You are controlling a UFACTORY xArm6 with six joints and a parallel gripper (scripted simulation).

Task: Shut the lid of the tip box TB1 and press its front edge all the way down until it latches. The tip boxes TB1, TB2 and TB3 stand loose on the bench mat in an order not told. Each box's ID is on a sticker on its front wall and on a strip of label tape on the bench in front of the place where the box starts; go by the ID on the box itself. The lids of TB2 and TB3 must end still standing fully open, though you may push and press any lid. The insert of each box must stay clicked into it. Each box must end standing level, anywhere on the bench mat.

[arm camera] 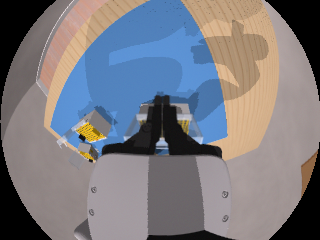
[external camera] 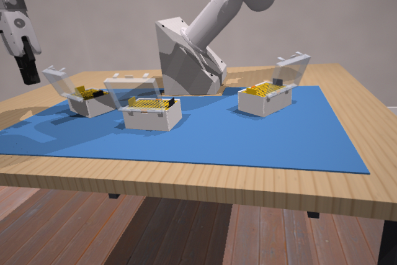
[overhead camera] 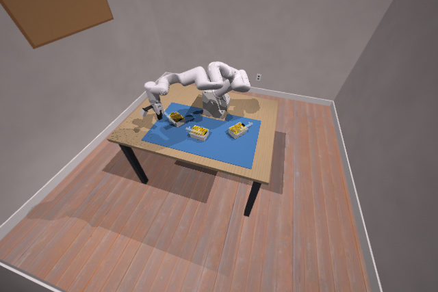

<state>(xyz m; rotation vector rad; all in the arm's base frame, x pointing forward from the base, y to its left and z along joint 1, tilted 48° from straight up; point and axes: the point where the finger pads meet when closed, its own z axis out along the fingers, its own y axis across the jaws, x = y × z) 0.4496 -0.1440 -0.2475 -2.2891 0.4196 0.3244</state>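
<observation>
Right now the TB1 label tape strip is 180 mm behind my hand, 80 mm to the left of it and 140 mm below it.
</observation>
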